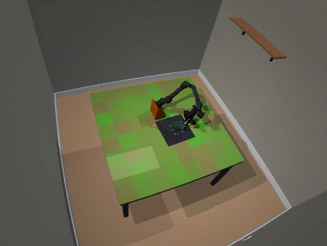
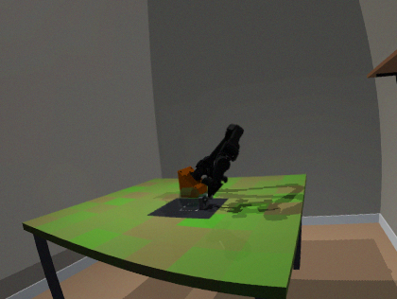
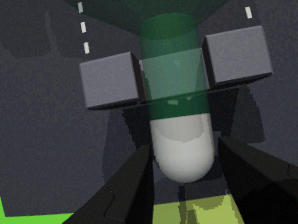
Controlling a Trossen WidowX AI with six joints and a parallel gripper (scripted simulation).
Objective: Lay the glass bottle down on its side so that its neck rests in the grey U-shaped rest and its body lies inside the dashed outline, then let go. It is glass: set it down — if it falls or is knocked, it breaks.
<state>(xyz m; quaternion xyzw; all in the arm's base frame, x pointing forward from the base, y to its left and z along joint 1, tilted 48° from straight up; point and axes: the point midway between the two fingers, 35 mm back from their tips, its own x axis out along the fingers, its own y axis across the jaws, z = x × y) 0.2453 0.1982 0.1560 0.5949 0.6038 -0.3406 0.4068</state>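
The green glass bottle lies 5 cm to the right of my gripper tip and 1 cm ahead of it. The rest, counted from my gripper tip: dark mat: 11 cm to the right, 6 cm below, 2 cm ahead.
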